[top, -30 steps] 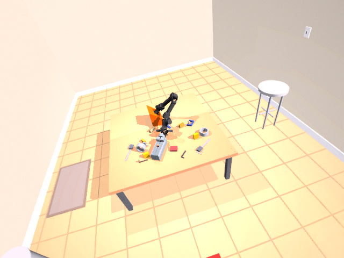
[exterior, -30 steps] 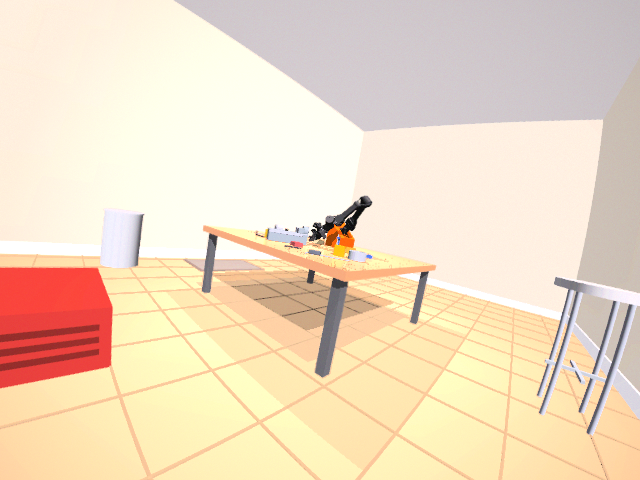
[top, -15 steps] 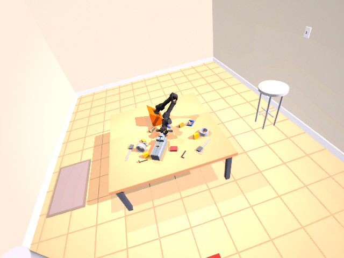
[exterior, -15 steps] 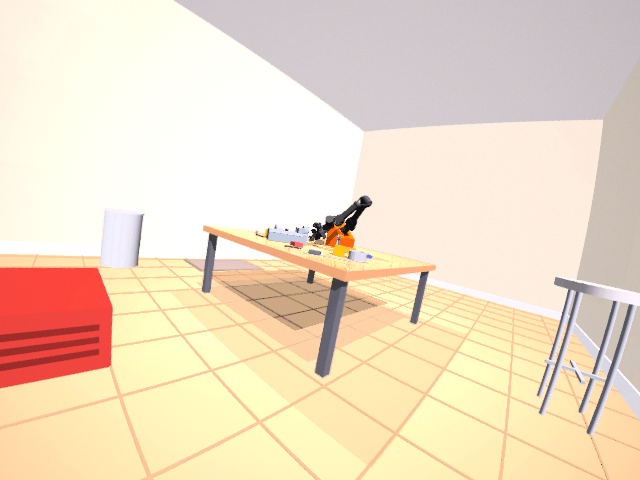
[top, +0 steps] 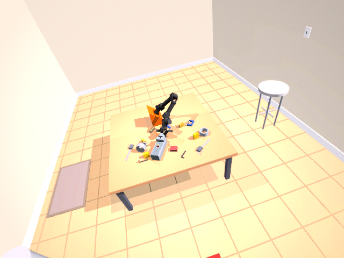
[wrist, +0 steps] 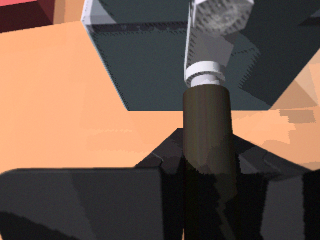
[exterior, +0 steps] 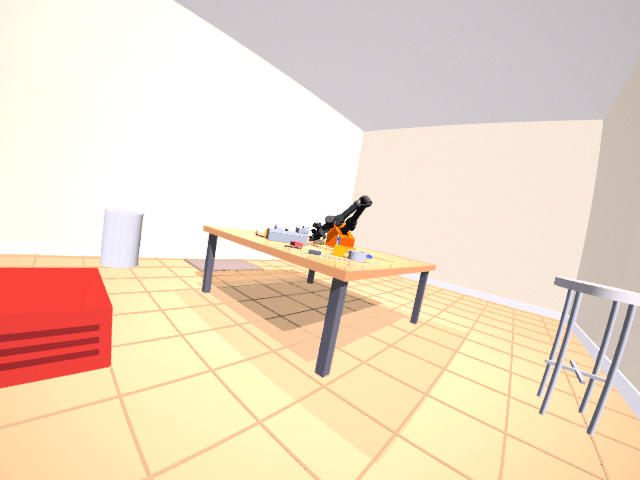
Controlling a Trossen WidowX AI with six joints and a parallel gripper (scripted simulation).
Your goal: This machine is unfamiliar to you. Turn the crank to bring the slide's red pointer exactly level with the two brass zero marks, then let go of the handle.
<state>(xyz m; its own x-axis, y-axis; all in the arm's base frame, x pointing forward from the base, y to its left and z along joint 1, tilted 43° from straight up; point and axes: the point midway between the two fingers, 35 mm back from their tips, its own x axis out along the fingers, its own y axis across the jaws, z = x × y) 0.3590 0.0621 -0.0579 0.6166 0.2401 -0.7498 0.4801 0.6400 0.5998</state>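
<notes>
Now: the dark crank handle 2 cm behind my gripper tip, 1 cm to the left of it and 3 cm above it. From my gripper tip the other things lie so: red pointer (15 cm ahead, 9 cm to the right, 5 cm above); then red block (18 cm ahead, 7 cm to the left, 2 cm below).
</notes>
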